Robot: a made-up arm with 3 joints. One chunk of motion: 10 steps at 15 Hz.
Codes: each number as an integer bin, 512 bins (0 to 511) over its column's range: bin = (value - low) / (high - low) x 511, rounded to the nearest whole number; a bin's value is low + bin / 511 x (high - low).
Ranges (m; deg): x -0.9..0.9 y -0.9..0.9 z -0.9..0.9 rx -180..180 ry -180..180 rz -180..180
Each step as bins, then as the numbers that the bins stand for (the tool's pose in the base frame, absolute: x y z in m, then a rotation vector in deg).
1 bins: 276 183 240 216 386 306
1 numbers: 0.0722 -0.2554 -0.0546 -27.83 91.94 35.58
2 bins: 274 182 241 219 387 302
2 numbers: 0.0652 -0.2589 -0.0511 -25.71 92.64 32.76
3 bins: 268 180 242 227 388 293
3 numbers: 0.0440 -0.2659 -0.0476 -20.08 93.35 26.42
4 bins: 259 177 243 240 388 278
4 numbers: 0.0123 -0.2765 -0.0440 -10.92 93.35 15.85
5 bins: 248 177 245 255 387 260
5 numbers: -0.0264 -0.2765 -0.0370 -0.35 92.64 3.17
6 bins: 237 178 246 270 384 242
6 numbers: -0.0652 -0.2730 -0.0335 10.22 90.53 -9.51
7 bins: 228 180 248 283 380 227
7 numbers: -0.0969 -0.2659 -0.0264 19.37 87.71 -20.08
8 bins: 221 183 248 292 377 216
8 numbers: -0.1215 -0.2554 -0.0264 25.71 85.60 -27.83
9 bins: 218 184 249 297 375 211
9 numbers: -0.1321 -0.2519 -0.0229 29.24 84.19 -31.35
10 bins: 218 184 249 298 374 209
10 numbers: -0.1321 -0.2519 -0.0229 29.94 83.48 -32.76
